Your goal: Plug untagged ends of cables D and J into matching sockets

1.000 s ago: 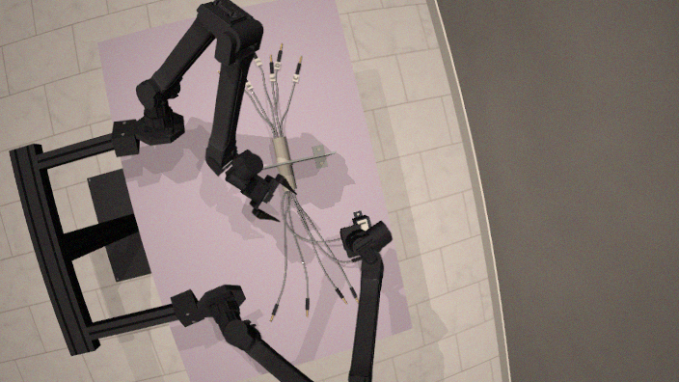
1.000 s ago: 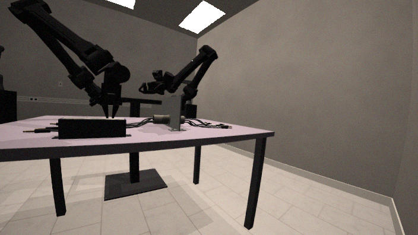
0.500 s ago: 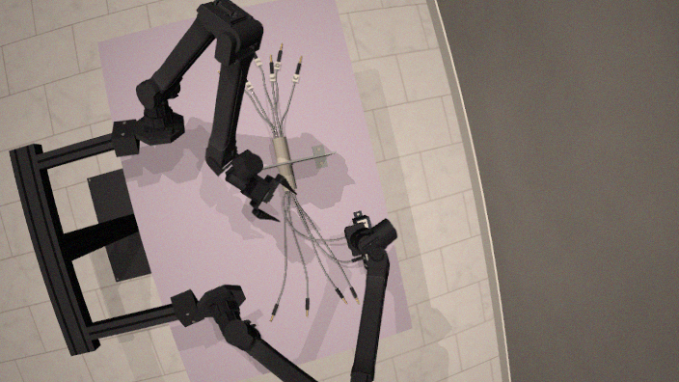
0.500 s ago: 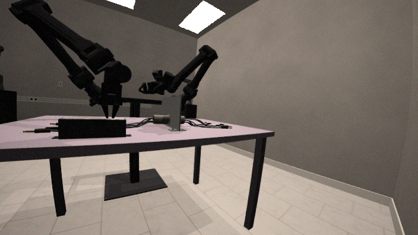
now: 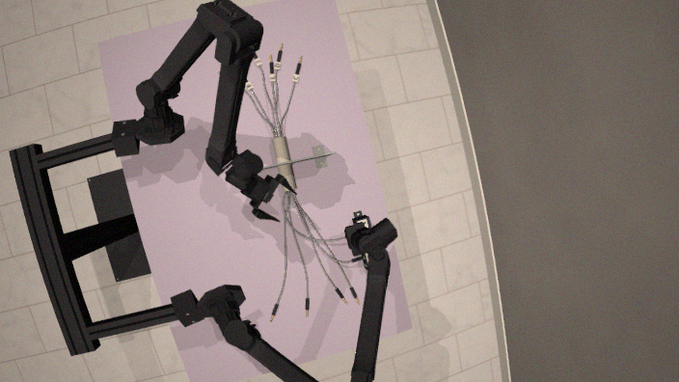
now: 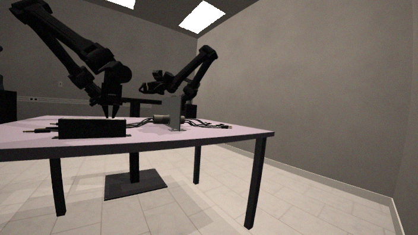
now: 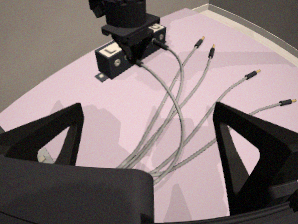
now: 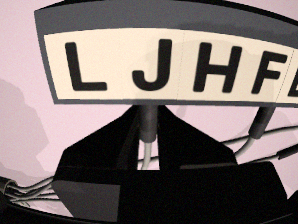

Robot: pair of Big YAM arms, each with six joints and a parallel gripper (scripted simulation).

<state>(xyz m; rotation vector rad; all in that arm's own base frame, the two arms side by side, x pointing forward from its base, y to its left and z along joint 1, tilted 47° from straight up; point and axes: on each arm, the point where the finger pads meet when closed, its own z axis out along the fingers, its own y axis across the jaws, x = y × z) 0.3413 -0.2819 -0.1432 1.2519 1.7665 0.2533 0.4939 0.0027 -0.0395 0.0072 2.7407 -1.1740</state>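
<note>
Now: the untagged cable plug 20 mm ahead of my right hand. The rest, counted from my right hand: tagged plug (130 mm behind, 730 mm to the left, 30 mm below).
</note>
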